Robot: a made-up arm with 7 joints.
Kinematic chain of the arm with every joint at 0, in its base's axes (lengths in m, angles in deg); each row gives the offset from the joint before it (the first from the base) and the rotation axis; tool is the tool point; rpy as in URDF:
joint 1: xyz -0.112 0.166 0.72 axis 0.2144 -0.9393 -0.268
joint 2: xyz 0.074 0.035 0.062 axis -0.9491 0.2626 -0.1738
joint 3: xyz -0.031 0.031 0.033 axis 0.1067 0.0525 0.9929
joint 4: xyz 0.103 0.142 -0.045 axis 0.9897 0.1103 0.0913
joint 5: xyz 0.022 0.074 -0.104 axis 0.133 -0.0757 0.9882
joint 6: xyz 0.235 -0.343 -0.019 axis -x
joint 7: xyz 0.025 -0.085 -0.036 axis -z
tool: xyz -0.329 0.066 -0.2 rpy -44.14 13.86 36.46
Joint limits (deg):
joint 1: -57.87..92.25
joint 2: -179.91..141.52
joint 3: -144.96..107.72
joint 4: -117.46..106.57
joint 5: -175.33..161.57
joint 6: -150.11..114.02
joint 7: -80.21..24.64
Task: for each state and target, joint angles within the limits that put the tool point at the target. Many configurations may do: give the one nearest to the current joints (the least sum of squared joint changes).
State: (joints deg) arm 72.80 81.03 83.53 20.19 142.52 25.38 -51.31
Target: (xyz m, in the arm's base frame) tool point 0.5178 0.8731 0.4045
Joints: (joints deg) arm 79.80 84.22 71.66 19.89 135.08 26.18 -59.67
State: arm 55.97 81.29 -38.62 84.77 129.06 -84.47 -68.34
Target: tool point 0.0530 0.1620 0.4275
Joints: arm 29.05 104.06 -16.23 71.41 144.53 -130.04 -74.18
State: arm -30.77 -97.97 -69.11 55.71 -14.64 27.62 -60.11
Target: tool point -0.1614 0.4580 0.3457
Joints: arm -6.67 -87.43 -48.28 34.68 -5.91 61.79 -52.57
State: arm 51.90 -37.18 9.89 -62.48 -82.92 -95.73 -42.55
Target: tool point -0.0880 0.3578 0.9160
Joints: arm 69.18 -57.68 13.41 -66.53 -77.71 -119.36 -27.05
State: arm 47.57 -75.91 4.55 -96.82 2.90 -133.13 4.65
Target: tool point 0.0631 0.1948 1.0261
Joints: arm -0.12 -63.24 -24.66 -97.47 24.59 -123.97 14.81
